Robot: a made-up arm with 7 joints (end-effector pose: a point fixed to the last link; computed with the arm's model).
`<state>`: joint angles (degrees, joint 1 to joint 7).
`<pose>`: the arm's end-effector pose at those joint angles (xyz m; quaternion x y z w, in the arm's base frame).
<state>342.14 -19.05 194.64 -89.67 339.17 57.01 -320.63</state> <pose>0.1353 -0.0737 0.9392 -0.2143 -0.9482 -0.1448 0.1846</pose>
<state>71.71 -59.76 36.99 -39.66 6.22 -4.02 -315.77</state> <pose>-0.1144 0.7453 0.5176 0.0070 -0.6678 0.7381 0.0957</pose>
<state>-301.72 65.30 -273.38 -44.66 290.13 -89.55 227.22</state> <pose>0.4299 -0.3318 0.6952 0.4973 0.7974 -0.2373 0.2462</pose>
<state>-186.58 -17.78 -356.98 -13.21 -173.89 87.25 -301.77</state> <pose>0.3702 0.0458 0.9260 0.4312 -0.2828 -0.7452 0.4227</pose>
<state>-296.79 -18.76 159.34 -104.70 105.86 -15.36 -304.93</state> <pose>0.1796 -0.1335 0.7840 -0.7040 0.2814 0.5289 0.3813</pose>
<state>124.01 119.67 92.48 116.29 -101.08 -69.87 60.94</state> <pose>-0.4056 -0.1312 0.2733 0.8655 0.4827 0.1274 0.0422</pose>
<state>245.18 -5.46 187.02 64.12 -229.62 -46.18 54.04</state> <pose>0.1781 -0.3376 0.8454 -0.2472 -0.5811 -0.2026 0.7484</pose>
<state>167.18 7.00 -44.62 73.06 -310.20 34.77 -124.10</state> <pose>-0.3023 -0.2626 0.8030 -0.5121 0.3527 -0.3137 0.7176</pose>
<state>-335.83 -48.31 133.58 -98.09 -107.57 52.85 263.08</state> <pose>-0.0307 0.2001 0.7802 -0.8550 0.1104 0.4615 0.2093</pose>
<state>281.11 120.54 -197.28 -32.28 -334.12 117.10 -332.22</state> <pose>0.0600 0.5823 -0.0448 0.5218 -0.8032 0.2386 0.1604</pose>
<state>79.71 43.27 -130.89 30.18 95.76 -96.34 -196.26</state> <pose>0.0856 -0.3312 0.9155 0.1324 0.8322 -0.2462 0.4788</pose>
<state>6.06 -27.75 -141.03 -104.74 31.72 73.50 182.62</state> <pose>0.0097 -0.1496 0.8708 0.8982 -0.4140 -0.1191 0.0876</pose>
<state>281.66 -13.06 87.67 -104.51 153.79 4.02 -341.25</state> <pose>-0.3607 -0.0402 0.6638 0.0892 0.5769 -0.0428 0.8108</pose>
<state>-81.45 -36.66 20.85 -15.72 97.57 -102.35 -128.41</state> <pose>-0.1584 -0.4036 0.8651 0.7154 0.2706 0.3146 0.5621</pose>
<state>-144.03 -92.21 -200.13 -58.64 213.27 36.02 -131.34</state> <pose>0.4462 -0.4222 0.6091 -0.5548 0.8317 0.0225 0.0038</pose>
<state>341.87 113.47 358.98 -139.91 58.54 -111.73 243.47</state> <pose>0.2462 0.1477 0.3030 0.4596 0.1471 0.2787 0.8303</pose>
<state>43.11 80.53 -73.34 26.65 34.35 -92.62 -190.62</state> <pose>0.5436 -0.4645 0.4766 0.0622 0.9469 0.2967 0.1070</pose>
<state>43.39 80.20 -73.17 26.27 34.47 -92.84 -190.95</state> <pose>0.5393 -0.4674 0.4813 0.0646 0.9477 0.2913 0.1133</pose>
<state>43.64 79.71 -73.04 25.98 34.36 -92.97 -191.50</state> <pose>0.5351 -0.4698 0.4875 0.0635 0.9481 0.2873 0.1206</pose>
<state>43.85 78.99 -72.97 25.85 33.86 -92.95 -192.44</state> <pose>0.5313 -0.4714 0.4960 0.0566 0.9479 0.2856 0.1293</pose>
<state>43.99 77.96 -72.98 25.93 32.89 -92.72 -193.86</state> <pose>0.5279 -0.4717 0.5076 0.0420 0.9469 0.2866 0.1395</pose>
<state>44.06 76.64 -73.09 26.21 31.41 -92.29 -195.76</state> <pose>0.5250 -0.4709 0.5218 0.0196 0.9445 0.2907 0.1516</pose>
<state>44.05 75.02 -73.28 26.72 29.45 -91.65 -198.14</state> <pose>0.5226 -0.4683 0.5389 -0.0109 0.9404 0.2972 0.1650</pose>
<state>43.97 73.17 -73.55 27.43 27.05 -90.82 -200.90</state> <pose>0.5208 -0.4642 0.5578 -0.0483 0.9338 0.3059 0.1793</pose>
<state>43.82 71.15 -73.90 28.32 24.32 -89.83 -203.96</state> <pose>0.5194 -0.4583 0.5780 -0.0916 0.9242 0.3159 0.1940</pose>
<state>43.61 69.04 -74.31 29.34 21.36 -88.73 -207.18</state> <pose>0.5185 -0.4508 0.5985 -0.1385 0.9114 0.3267 0.2083</pose>
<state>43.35 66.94 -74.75 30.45 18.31 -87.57 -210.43</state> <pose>0.5181 -0.4420 0.6184 -0.1870 0.8955 0.3376 0.2215</pose>
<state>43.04 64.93 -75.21 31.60 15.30 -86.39 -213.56</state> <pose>0.5183 -0.4320 0.6370 -0.2347 0.8772 0.3482 0.2328</pose>
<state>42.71 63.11 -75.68 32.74 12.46 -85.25 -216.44</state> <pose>0.5191 -0.4216 0.6533 -0.2792 0.8573 0.3584 0.2420</pose>
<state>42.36 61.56 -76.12 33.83 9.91 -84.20 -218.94</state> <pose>0.5206 -0.4113 0.6666 -0.3187 0.8375 0.3680 0.2483</pose>
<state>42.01 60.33 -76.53 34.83 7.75 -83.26 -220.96</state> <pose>0.5228 -0.4017 0.6768 -0.3516 0.8190 0.3769 0.2519</pose>
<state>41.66 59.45 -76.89 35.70 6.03 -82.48 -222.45</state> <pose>0.5256 -0.3932 0.6835 -0.3774 0.8033 0.3852 0.2529</pose>
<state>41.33 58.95 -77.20 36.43 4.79 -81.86 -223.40</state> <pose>0.5291 -0.3863 0.6867 -0.3957 0.7910 0.3930 0.2515</pose>
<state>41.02 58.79 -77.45 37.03 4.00 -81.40 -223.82</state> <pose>0.5333 -0.3809 0.6868 -0.4071 0.7827 0.4002 0.2478</pose>
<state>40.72 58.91 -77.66 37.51 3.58 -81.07 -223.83</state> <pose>0.5379 -0.3769 0.6844 -0.4131 0.7777 0.4070 0.2426</pose>
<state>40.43 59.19 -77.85 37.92 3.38 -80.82 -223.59</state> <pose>0.5428 -0.3736 0.6806 -0.4160 0.7747 0.4134 0.2365</pose>
